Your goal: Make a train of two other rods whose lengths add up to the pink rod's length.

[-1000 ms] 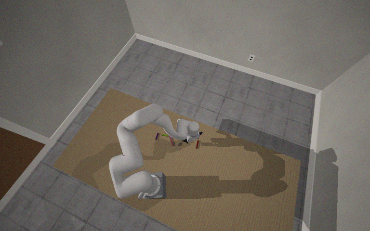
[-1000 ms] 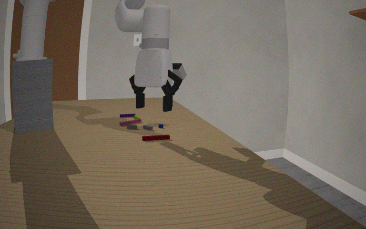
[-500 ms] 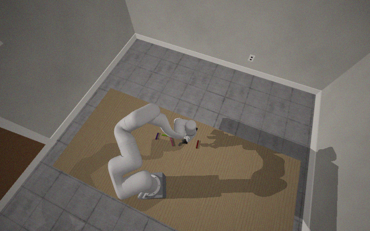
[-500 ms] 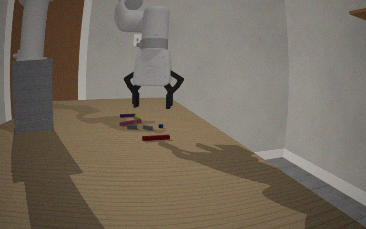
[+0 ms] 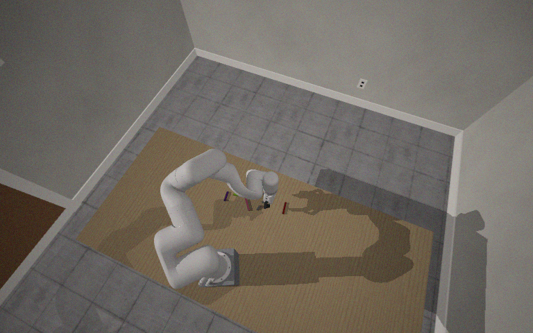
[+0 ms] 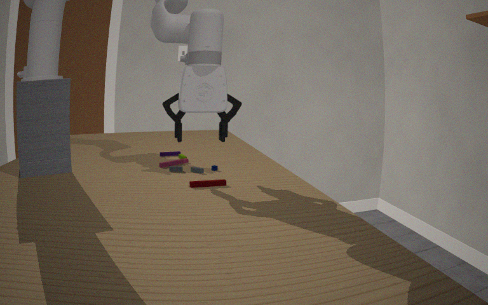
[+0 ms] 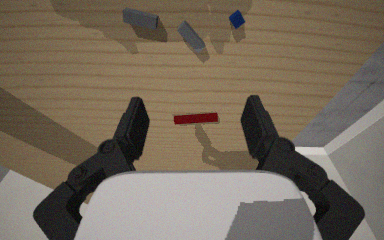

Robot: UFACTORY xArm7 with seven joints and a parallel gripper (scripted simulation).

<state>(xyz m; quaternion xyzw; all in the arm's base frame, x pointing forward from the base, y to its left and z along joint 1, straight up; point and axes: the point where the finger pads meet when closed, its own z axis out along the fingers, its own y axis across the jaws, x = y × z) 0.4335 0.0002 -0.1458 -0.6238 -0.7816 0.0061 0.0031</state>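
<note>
My hand is 80 mm above the blue rod, 60 mm to the right of it and 30 mm short of it. From my hand the other things lie so: grey rod 80 mm below, 60 mm behind, 40 mm to the left; then red rod 90 mm to the right, 80 mm below, 20 mm ahead; then pink rod 110 mm to the left, 80 mm below, 80 mm behind.
</note>
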